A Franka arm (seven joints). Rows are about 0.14 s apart.
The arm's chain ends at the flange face. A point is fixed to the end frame.
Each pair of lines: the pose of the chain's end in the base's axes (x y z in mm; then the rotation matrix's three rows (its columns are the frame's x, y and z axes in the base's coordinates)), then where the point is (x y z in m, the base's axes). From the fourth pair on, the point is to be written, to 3 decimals.
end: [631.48, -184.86, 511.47], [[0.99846, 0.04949, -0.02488], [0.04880, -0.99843, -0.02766], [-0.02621, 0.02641, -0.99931]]
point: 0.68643 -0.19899 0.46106
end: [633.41, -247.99, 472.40], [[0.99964, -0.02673, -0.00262], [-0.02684, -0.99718, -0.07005], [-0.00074, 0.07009, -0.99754]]
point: 0.68835 -0.26840 0.42417
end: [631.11, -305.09, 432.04], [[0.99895, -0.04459, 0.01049], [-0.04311, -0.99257, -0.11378], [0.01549, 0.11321, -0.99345]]
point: 0.68638 -0.32849 0.38558
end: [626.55, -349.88, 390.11], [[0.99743, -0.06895, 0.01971], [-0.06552, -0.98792, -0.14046], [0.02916, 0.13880, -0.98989]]
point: 0.682 -0.376 0.345
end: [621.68, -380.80, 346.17], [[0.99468, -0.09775, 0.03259], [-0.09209, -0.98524, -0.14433], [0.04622, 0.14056, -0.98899]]
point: 0.677 -0.408 0.302
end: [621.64, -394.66, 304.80], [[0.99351, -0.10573, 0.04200], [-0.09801, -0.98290, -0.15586], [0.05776, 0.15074, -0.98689]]
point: 0.677 -0.423 0.262
